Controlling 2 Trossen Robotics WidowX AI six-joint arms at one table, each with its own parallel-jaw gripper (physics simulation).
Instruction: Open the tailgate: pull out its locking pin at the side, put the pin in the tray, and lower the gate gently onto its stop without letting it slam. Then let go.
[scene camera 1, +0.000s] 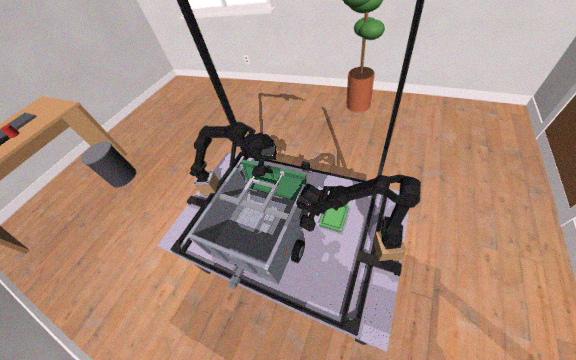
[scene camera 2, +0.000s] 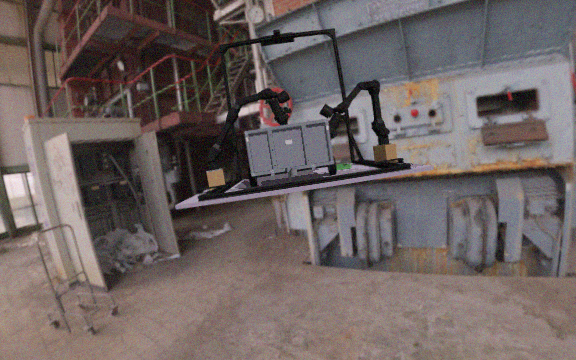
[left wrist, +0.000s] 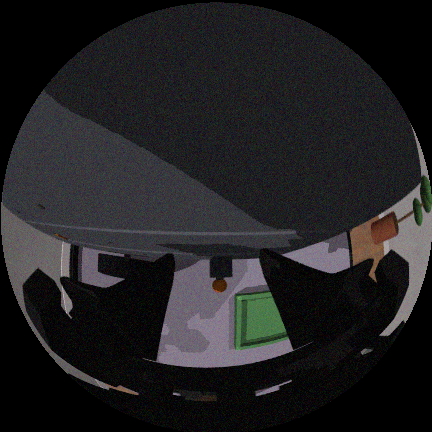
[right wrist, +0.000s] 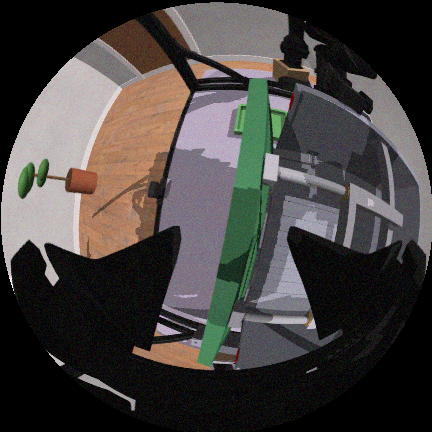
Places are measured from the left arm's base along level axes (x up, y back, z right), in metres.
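Pixels of known places: left gripper, fingertip midpoint: (scene camera 1: 303, 213) (left wrist: 217, 257); right gripper, fingertip midpoint: (scene camera 1: 273, 166) (right wrist: 236, 233); left arm's base, link origin: (scene camera 1: 390, 241) (scene camera 2: 384, 144) (right wrist: 291, 63); right arm's base, link origin: (scene camera 1: 203, 177) (scene camera 2: 214, 169) (right wrist: 223, 367).
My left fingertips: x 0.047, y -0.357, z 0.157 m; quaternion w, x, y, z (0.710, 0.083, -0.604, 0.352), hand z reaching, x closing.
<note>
For each thing: its top centre in the pictures, then the offset to it from my left fingertips. "*": a spot on its surface instead.
- green tailgate, surface spot: (right wrist: 247, 165) * dx +0.123, dy -0.066, dz +0.176 m
- grey trailer, top centre: (left wrist: 123, 53) (right wrist: 397, 267) (scene camera 1: 246, 209) (scene camera 2: 285, 126) dx +0.127, dy -0.230, dz -0.021 m
- green tray, top centre: (left wrist: 277, 318) (right wrist: 262, 118) (scene camera 1: 334, 214) (scene camera 2: 339, 165) dx -0.141, dy +0.153, dz +0.056 m
- light frame, surface spot: (right wrist: 376, 204) * dx +0.125, dy -0.126, dz +0.050 m
- black wheel, top centre: (left wrist: 108, 264) (scene camera 1: 296, 246) dx -0.059, dy -0.047, dz -0.130 m
The green tailgate (scene camera 1: 288, 185) (right wrist: 247, 165) stands upright at the back end of the grey trailer (scene camera 1: 280, 267) (scene camera 2: 289, 150). The locking pin's orange round knob (left wrist: 219, 285) shows below a small dark block at the trailer's side; its shaft is hidden. My left gripper (left wrist: 217, 257) (scene camera 1: 307, 222) is open and empty beside that side, with the knob in view between its fingers. My right gripper (right wrist: 236, 233) (scene camera 1: 260, 171) is open above the tailgate, whose top edge runs between its fingers in the wrist view. The green tray (scene camera 1: 334, 218) (left wrist: 262, 320) lies beside the trailer; no pin shows in it.
Two pale rods (right wrist: 312, 181) run from the tailgate to a light frame (right wrist: 376, 204) inside the trailer. A black wheel (scene camera 1: 298, 251) stands at the trailer's side near the left gripper. A black frame (scene camera 1: 300, 310) borders the pale table top, with tall black posts (scene camera 1: 401, 90) at the back.
</note>
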